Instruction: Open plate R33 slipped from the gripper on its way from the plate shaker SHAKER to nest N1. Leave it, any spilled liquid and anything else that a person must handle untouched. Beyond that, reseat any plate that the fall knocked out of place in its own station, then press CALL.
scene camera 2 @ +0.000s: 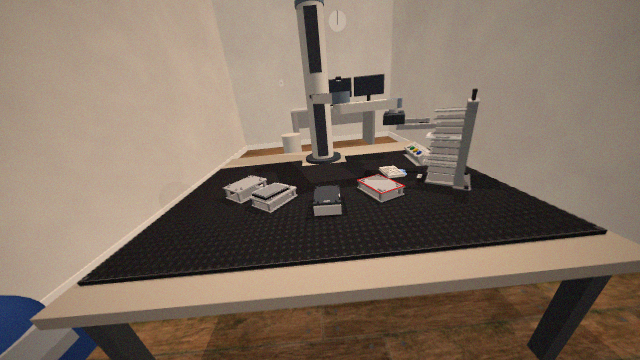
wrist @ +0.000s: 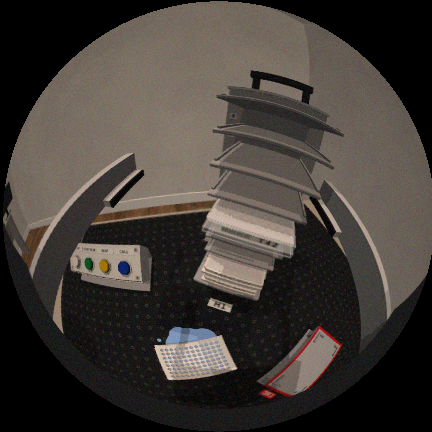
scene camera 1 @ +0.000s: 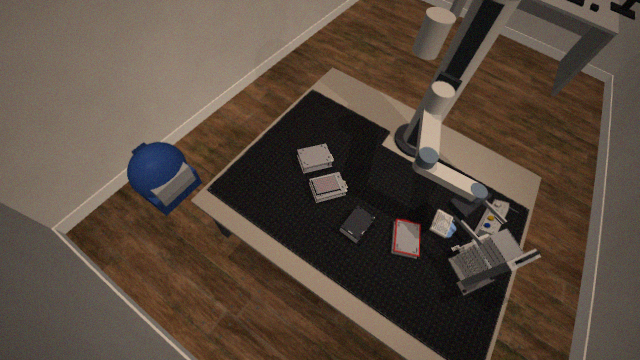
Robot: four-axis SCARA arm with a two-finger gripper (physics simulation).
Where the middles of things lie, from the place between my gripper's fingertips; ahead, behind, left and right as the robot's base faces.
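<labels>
Relative to the dark station point(scene camera 2: 327, 201), my hand is a fair way above it, a fair way short of it and far to the left of it.
</labels>
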